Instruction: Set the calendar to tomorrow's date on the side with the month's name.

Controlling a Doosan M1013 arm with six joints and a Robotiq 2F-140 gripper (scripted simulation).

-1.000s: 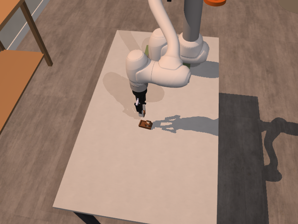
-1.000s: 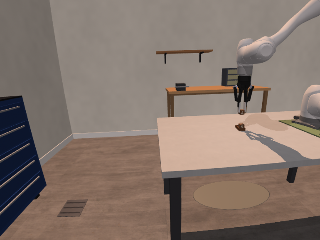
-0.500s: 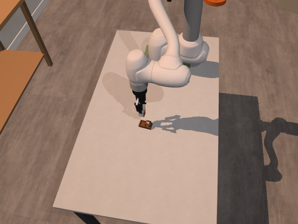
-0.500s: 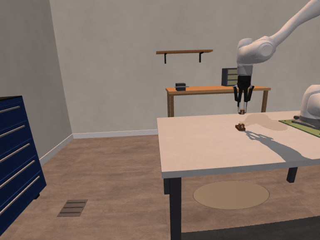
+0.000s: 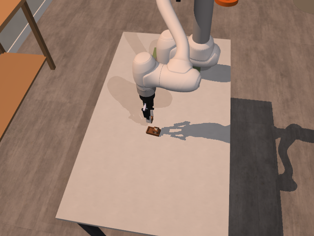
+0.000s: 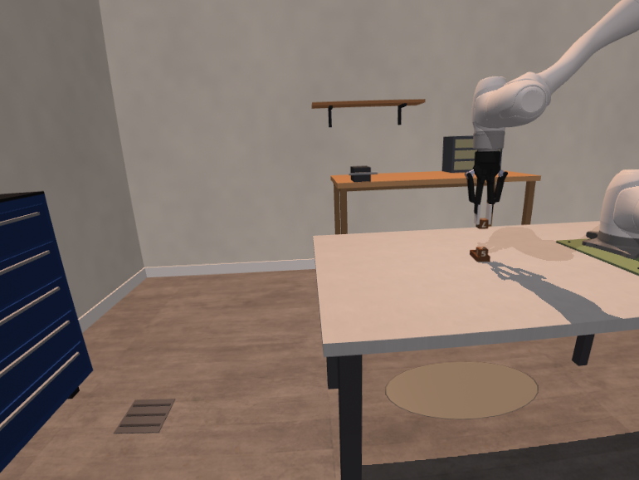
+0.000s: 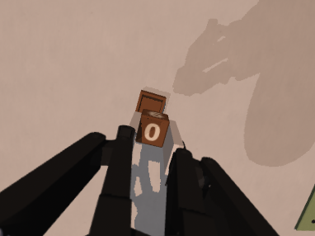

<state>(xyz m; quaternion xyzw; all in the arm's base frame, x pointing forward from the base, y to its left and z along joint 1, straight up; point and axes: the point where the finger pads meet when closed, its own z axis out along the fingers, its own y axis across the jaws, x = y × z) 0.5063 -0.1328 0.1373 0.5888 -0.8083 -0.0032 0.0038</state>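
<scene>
Now: the tray 10 mm ahead of my hand, 10 mm to the left of it and 140 mm below it. From my hand the other things lie so: brown digit cube 30 mm below.
</scene>
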